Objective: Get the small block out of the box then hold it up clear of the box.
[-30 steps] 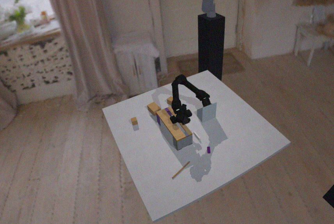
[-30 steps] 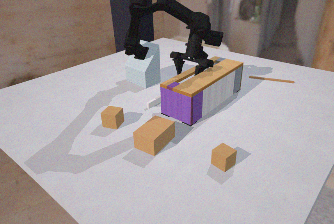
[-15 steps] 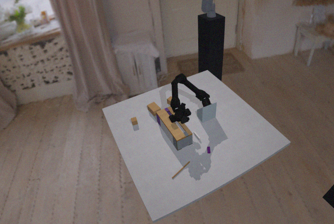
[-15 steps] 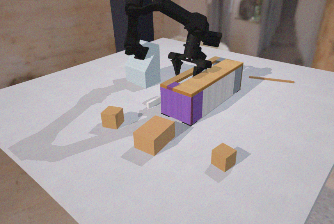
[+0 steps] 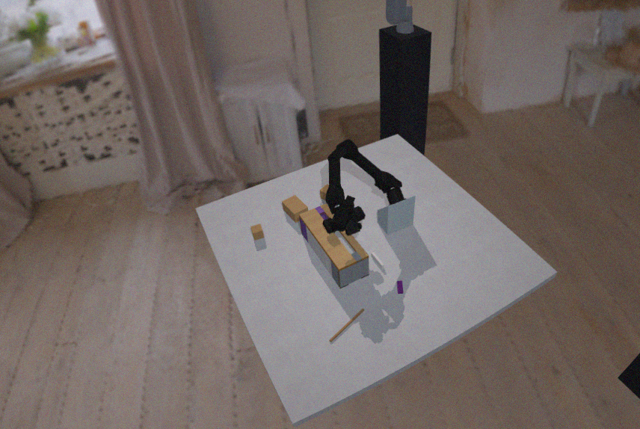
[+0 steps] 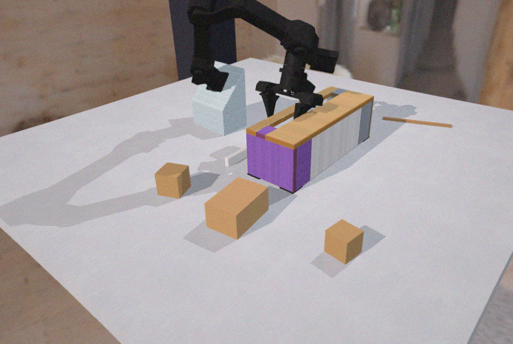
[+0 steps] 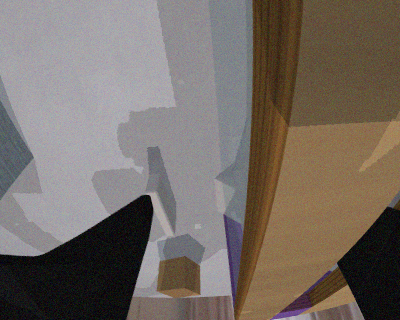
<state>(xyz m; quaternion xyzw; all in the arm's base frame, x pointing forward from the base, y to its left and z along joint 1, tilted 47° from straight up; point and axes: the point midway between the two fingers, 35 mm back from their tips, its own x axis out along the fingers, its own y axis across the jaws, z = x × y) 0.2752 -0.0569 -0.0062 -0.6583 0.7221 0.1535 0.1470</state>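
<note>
Right now the small blue block is 50 mm ahead of my gripper tip and 20 mm to the right of it. Also, from my gripper tip: wooden stick: 410 mm to the left, 220 mm ahead, 80 mm below; then box: 40 mm to the left, 40 mm ahead, 20 mm below.
</note>
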